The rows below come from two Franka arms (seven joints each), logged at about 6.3 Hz.
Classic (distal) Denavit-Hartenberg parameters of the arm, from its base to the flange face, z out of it. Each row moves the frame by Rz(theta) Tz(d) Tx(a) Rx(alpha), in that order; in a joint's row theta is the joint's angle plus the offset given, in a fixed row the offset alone. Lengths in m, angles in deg.
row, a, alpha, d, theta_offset
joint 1, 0.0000, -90.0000, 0.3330, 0.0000
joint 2, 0.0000, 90.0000, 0.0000, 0.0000
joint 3, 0.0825, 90.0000, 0.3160, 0.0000
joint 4, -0.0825, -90.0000, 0.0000, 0.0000
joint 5, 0.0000, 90.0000, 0.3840, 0.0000
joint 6, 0.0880, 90.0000, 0.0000, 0.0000
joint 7, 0.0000, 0.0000, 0.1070, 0.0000
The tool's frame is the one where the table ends.
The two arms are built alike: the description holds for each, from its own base.
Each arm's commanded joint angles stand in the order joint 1, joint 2, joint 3, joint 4, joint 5, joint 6, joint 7.
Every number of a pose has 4 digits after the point. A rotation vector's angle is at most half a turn.
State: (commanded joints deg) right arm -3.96 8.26 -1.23 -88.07 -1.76 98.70 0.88; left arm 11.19 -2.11 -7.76 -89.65 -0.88 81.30 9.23
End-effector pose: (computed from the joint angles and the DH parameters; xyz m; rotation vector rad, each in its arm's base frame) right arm 0.6075 -0.0572 0.5703 3.1019 -0.1578 0.0623; left arm 0.5261 0.0282 0.6346 3.1107 -0.1593 -0.1675
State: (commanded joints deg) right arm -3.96 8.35 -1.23 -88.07 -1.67 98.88 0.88; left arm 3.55 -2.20 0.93 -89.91 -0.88 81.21 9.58
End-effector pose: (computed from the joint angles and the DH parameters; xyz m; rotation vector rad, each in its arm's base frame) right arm 0.6082 -0.0571 0.5697 3.1033 -0.1580 0.0648; left arm 0.5245 0.0394 0.6335 3.1040 -0.1406 -0.1721
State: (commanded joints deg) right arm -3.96 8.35 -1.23 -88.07 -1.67 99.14 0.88; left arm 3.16 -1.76 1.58 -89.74 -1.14 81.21 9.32
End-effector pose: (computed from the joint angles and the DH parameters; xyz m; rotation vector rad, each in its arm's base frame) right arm 0.6086 -0.0571 0.5701 3.1030 -0.1579 0.0719; left arm 0.5268 0.0415 0.6308 3.0989 -0.1269 -0.1782
